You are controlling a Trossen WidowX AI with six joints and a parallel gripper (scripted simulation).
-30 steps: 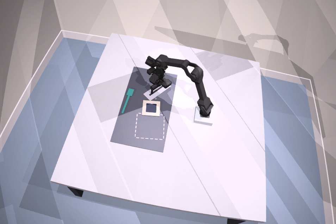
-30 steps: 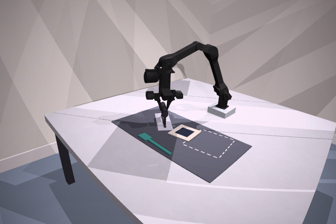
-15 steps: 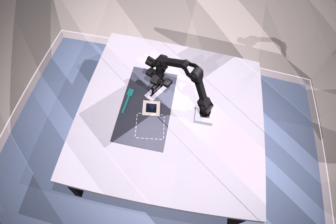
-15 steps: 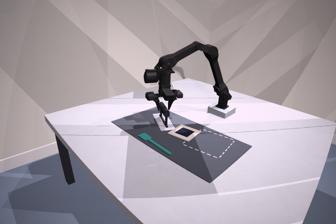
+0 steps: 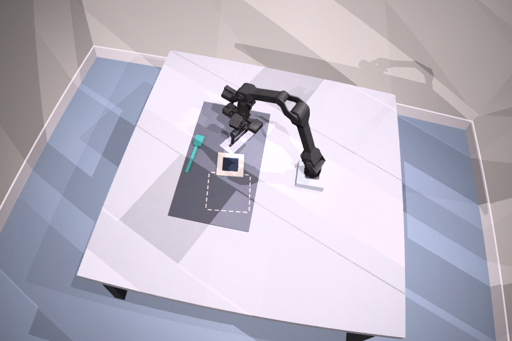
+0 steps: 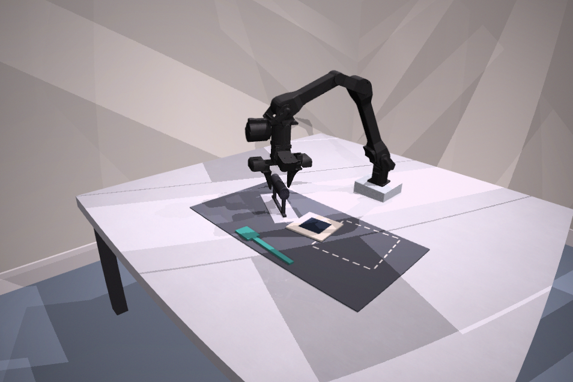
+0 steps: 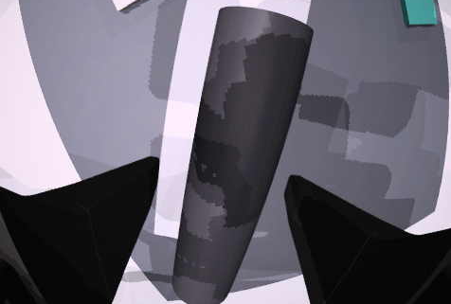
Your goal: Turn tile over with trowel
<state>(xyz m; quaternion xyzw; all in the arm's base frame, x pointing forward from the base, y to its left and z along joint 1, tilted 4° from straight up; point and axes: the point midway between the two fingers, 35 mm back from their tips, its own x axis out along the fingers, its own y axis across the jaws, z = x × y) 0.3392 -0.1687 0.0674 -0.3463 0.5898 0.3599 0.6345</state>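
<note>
My gripper tip is 60 mm short of the dark mat, 140 mm to the right of it and 80 mm above it. Round my gripper tip: teal trowel 190 mm ahead, 110 mm to the left, 60 mm below; then tile 20 mm ahead, 160 mm to the left, 60 mm below.
</note>
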